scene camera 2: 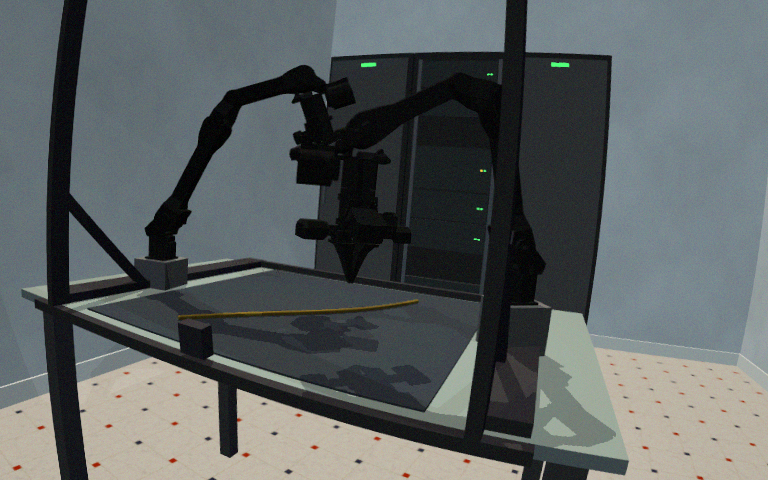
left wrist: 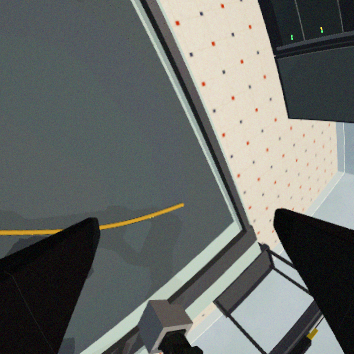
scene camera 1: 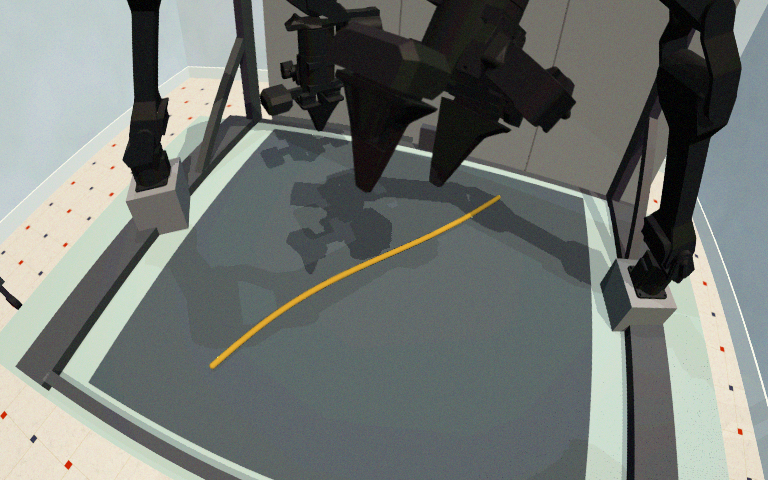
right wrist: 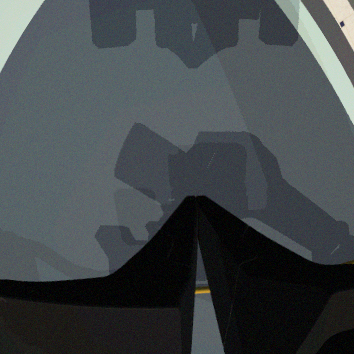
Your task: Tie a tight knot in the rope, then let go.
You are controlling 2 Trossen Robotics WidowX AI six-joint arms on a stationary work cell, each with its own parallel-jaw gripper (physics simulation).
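Pixels of known places: left gripper, fingertip midpoint: (left wrist: pixel 187 222) (scene camera 1: pixel 402 186); right gripper, fingertip midpoint: (scene camera 2: pixel 349 282) (scene camera 1: pixel 319 130) (right wrist: pixel 194 204); left arm's base, link origin: (scene camera 2: pixel 161 258) (scene camera 1: pixel 646 283); right arm's base, link origin: (scene camera 2: pixel 515 301) (left wrist: pixel 171 338) (scene camera 1: pixel 153 178).
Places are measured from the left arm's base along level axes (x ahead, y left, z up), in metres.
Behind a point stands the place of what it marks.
The yellow rope (scene camera 1: pixel 339 275) @[x 0.499, y -0.021, z -0.058 m] (scene camera 2: pixel 294 311) @[x 0.414, y -0.089, z -0.058 m] (left wrist: pixel 135 220) @[x 0.587, y 0.065, z -0.059 m] lies on the dark mat (scene camera 1: pixel 424 396) @[x 0.366, y 0.162, z -0.067 m] in one long gentle curve without crossings. A short piece of the rope (right wrist: pixel 202 291) @[x 0.424, y -0.079, z -0.058 m] shows through the gap between the right gripper's fingers in the right wrist view. My left gripper (scene camera 1: pixel 403 185) @[x 0.422, y 0.132, z 0.247 m] (left wrist: pixel 187 222) @[x 0.422, y 0.132, z 0.247 m] is open, with nothing between its fingers, high above the mat; in scene camera 2 its fingers are hidden behind the right arm. My right gripper (scene camera 1: pixel 320 129) @[x 0.566, y -0.244, z 0.051 m] (scene camera 2: pixel 350 281) @[x 0.566, y -0.244, z 0.051 m] (right wrist: pixel 194 204) @[x 0.566, y -0.244, z 0.051 m] is shut, its fingertips together and empty, above the mat and apart from the rope.
The two arms reach close together over the table. A grey base block (scene camera 1: pixel 161 203) @[x 0.829, y -0.086, z 0.002 m] (scene camera 2: pixel 529 333) @[x 0.888, y -0.170, z -0.024 m] carries the right arm and another base block (scene camera 1: pixel 637 308) @[x 0.037, y 0.050, z -0.003 m] (scene camera 2: pixel 161 272) @[x 0.039, y -0.050, z -0.025 m] the left. Upright frame posts (scene camera 2: pixel 504 169) @[x 0.774, y -0.486, z 0.237 m] (scene camera 2: pixel 59 169) @[x -0.048, y -0.294, z 0.211 m] stand at the table's sides. A dark block (scene camera 2: pixel 195 339) @[x 0.368, y -0.399, z -0.034 m] sits at the table's edge.
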